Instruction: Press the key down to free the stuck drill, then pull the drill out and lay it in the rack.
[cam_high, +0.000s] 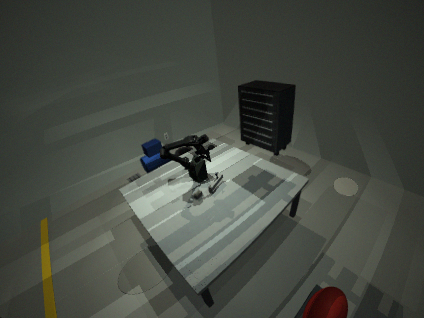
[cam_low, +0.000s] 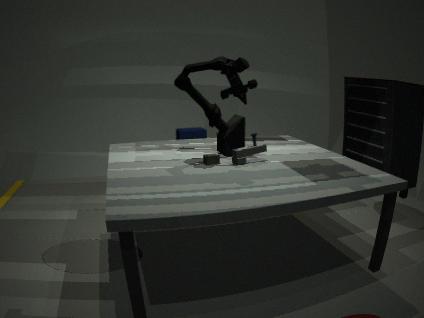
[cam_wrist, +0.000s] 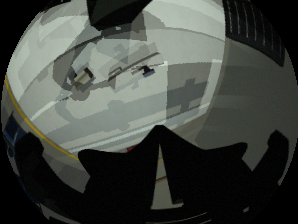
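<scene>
The drill lies 23 cm below my gripper tip and 1 cm ahead of it. Also, from my gripper tip: small dark block (26 cm below, 16 cm to the right, 2 cm behind).
</scene>
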